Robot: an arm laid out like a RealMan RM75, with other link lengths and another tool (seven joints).
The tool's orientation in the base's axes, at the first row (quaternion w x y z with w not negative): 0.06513, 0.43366, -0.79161, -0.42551
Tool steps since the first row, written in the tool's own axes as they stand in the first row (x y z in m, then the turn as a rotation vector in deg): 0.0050, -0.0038, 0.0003, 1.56, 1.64, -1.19; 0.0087, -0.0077, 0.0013, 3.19, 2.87, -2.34; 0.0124, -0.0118, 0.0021, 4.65, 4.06, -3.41; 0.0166, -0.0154, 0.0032, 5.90, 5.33, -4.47; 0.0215, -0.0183, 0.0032, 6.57, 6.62, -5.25; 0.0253, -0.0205, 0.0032, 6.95, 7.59, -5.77; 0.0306, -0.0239, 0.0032, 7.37, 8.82, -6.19; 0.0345, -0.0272, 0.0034, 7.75, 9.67, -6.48; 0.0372, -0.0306, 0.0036, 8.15, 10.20, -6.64; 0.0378, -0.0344, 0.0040, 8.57, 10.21, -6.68
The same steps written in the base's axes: -0.0008, -0.0045, -0.0043, -1.43, -1.46, 1.53; -0.0011, -0.0077, -0.0088, -2.67, -3.06, 2.72; -0.0012, -0.0110, -0.0132, -3.81, -4.49, 3.87; -0.0020, -0.0144, -0.0177, -4.88, -5.74, 5.14; -0.0032, -0.0188, -0.0211, -5.74, -6.38, 6.39; -0.0041, -0.0222, -0.0237, -6.34, -6.73, 7.33; -0.0053, -0.0270, -0.0276, -7.18, -6.98, 8.38; -0.0057, -0.0306, -0.0312, -7.81, -7.22, 9.08; -0.0053, -0.0334, -0.0345, -8.32, -7.48, 9.46; -0.0034, -0.0346, -0.0377, -8.56, -7.81, 9.38
